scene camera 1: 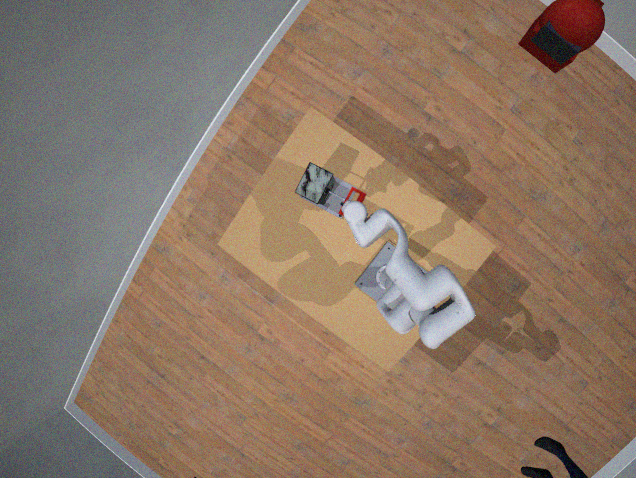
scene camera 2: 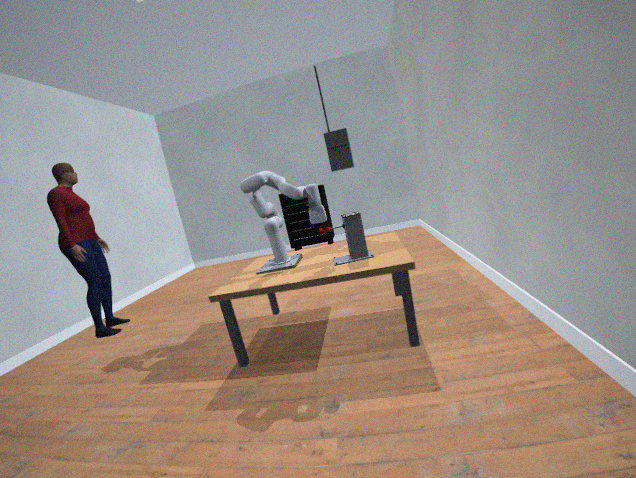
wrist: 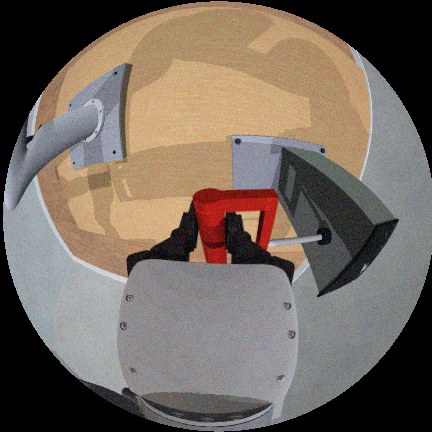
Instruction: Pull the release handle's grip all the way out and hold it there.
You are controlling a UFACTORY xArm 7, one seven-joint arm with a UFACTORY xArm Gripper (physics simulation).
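The release handle's red grip (scene camera 1: 362, 195) (scene camera 2: 324, 230) (wrist: 210, 220) is a closed loop with a thick round bar. A thin metal rod (wrist: 297, 241) joins it to the tall dark grey housing (scene camera 1: 314, 182) (scene camera 2: 355, 235) (wrist: 340, 215), and a length of rod shows between grip and housing. My gripper (wrist: 212, 211) is shut on the grip's thick bar, one black finger on each side, the right one inside the loop. In the first scene view the arm's wrist hides part of the grip. How far the rod can travel does not show.
The housing's base plate (scene camera 2: 339, 261) (wrist: 255, 162) and the arm's base plate (scene camera 1: 367, 280) (scene camera 2: 266, 267) (wrist: 117, 105) are on the wooden table (scene camera 1: 390, 354) (scene camera 2: 308, 280). A person (scene camera 2: 77, 221) stands left of the table. A black cabinet (scene camera 2: 298, 218) stands behind it, and a grey box (scene camera 2: 338, 150) hangs above.
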